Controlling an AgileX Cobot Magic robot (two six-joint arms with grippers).
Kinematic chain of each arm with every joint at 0, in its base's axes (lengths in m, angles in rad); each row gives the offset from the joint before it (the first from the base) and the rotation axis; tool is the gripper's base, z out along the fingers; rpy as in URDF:
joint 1: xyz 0 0 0.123 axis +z
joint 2: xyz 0 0 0 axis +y
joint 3: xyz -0.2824 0 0.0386 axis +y
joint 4: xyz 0.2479 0 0.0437 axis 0.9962 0 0.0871
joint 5: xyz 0 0 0 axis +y
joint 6: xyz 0.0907 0 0.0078 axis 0.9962 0 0.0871
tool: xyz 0 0 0 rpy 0 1.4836 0
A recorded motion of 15 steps. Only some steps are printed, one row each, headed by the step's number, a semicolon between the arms.
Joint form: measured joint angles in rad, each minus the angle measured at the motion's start. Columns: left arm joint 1, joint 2, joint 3, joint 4, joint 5, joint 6; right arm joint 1, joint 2, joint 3, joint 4, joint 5, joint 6.
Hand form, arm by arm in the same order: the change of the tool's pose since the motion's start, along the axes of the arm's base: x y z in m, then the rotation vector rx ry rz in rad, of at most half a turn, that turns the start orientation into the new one. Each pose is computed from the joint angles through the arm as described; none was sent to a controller.
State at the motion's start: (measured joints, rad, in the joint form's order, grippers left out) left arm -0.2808 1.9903 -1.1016 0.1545 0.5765 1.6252; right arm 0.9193 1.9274 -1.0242 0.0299 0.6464 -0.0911
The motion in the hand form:
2: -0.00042 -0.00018 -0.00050 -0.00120 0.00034 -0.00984; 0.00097 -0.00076 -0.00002 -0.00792 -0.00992 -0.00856
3: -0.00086 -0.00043 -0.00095 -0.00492 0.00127 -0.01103; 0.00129 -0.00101 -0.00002 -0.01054 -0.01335 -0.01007
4: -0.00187 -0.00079 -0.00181 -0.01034 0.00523 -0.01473; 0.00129 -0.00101 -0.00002 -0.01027 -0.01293 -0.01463
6: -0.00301 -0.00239 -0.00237 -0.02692 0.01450 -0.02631; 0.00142 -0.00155 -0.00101 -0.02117 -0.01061 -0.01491
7: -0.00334 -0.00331 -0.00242 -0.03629 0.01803 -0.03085; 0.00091 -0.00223 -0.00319 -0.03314 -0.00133 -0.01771
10: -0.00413 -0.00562 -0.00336 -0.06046 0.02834 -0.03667; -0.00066 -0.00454 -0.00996 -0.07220 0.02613 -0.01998
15: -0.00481 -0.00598 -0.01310 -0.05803 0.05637 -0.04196; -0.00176 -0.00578 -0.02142 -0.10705 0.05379 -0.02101
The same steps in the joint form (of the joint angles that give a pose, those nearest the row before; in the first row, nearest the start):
2: 0.0000 0.0000 0.0026 -0.0050 -0.0037 0.0133; 0.0000 0.0000 0.0000 -0.0225 0.0000 0.0251
3: 0.0000 0.0000 0.0048 -0.0118 -0.0066 0.0193; 0.0000 0.0000 0.0000 -0.0299 0.0000 0.0320
4: 0.0000 0.0000 0.0090 -0.0241 -0.0093 0.0319; 0.0000 0.0000 0.0000 -0.0299 0.0000 0.0366
6: 0.0000 0.0000 0.0109 -0.0622 -0.0093 0.0720; 0.0000 0.0037 -0.0015 -0.0376 0.0080 0.0426
7: 0.0000 0.0000 0.0109 -0.0821 -0.0093 0.0913; 0.0000 0.0100 -0.0015 -0.0376 0.0167 0.0455
10: 0.0000 0.0024 0.0109 -0.1318 -0.0093 0.1340; 0.0000 0.0301 -0.0015 -0.0399 0.0443 0.0498
15: 0.0000 0.0298 0.0110 -0.1429 -0.0094 0.1486; 0.0000 0.0651 -0.0015 -0.0379 0.0539 0.0499

